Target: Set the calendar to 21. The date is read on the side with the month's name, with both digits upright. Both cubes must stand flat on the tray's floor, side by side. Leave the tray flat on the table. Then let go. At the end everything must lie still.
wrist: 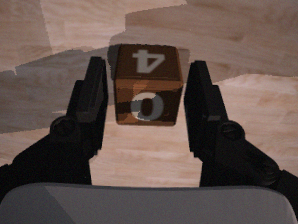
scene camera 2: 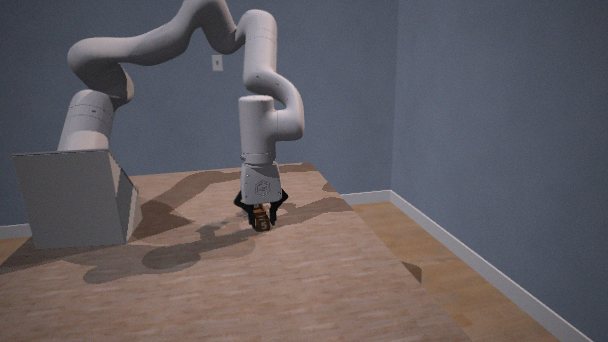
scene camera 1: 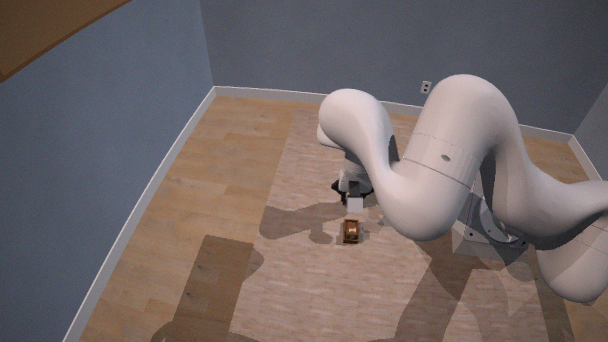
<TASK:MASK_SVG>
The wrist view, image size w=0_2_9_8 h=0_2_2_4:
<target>my gripper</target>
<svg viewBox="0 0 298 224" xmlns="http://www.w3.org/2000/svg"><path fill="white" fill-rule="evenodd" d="M0 167L0 224L298 224L298 177L284 169L280 170L278 164L272 158L245 139L245 131L240 124L228 119L220 88L218 85L212 85L207 64L201 60L195 60L194 63L191 62L183 100L190 152L193 152L194 158L199 158L203 162L199 187L92 185L89 160L97 156L98 150L102 149L108 106L106 61L102 57L90 58L85 79L75 82L66 115L58 117L52 122L50 133L19 153L13 159L12 164L5 164Z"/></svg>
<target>brown cube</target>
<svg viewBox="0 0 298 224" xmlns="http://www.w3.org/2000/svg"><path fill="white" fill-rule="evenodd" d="M119 46L113 79L116 123L118 125L174 126L184 85L178 49L170 46Z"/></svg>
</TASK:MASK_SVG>
